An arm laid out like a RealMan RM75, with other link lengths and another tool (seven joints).
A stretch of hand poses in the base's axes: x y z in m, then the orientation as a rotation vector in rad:
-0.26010 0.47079 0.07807 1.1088 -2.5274 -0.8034
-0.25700 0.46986 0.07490 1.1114 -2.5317 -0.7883
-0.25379 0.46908 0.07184 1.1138 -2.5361 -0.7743
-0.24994 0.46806 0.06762 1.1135 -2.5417 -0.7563
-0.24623 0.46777 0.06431 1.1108 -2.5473 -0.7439
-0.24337 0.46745 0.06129 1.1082 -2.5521 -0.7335
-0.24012 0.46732 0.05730 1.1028 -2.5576 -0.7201
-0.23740 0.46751 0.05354 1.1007 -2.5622 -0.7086
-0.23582 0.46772 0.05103 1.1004 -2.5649 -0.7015
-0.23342 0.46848 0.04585 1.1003 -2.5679 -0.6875
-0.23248 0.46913 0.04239 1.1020 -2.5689 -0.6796
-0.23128 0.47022 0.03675 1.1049 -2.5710 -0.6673
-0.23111 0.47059 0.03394 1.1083 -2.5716 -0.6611
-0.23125 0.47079 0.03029 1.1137 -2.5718 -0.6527
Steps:
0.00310 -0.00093 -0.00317 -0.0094 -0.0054 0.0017
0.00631 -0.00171 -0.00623 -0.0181 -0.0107 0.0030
0.01016 -0.00273 -0.01045 -0.0300 -0.0159 0.0030
0.01387 -0.00302 -0.01376 -0.0385 -0.0197 0.0008
0.01673 -0.00334 -0.01678 -0.0457 -0.0229 -0.0012
0.01998 -0.00347 -0.02077 -0.0555 -0.0254 -0.0045
0.02270 -0.00328 -0.02453 -0.0634 -0.0288 -0.0060
0.02428 -0.00307 -0.02704 -0.0680 -0.0313 -0.0064
0.02668 -0.00231 -0.03222 -0.0772 -0.0347 -0.0058
0.02762 -0.00166 -0.03568 -0.0821 -0.0369 -0.0042
0.02882 -0.00057 -0.04132 -0.0896 -0.0410 -0.0019
0.02899 -0.00020 -0.04413 -0.0930 -0.0437 0.0004
0.02885 0.00000 -0.04778 -0.0975 -0.0472 0.0043

